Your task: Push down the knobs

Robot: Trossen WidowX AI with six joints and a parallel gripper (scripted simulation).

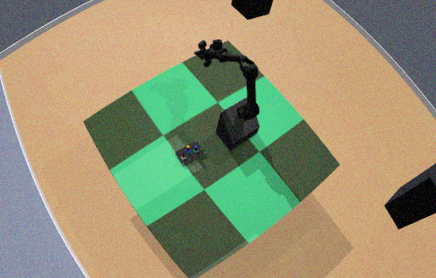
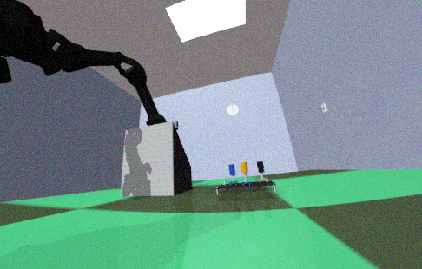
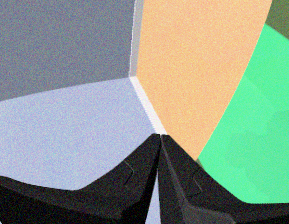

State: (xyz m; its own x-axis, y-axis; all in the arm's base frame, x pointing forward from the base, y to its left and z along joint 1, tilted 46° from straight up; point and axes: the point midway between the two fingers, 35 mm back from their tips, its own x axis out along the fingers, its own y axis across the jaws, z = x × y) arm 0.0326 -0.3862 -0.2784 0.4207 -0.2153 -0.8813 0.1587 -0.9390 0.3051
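The blue knob lies 51 cm to the left of my gripper tip, 28 cm ahead of it and 21 cm below it. The rest, counted from my gripper tip: black knob (51 cm to the left, 36 cm ahead, 21 cm below).
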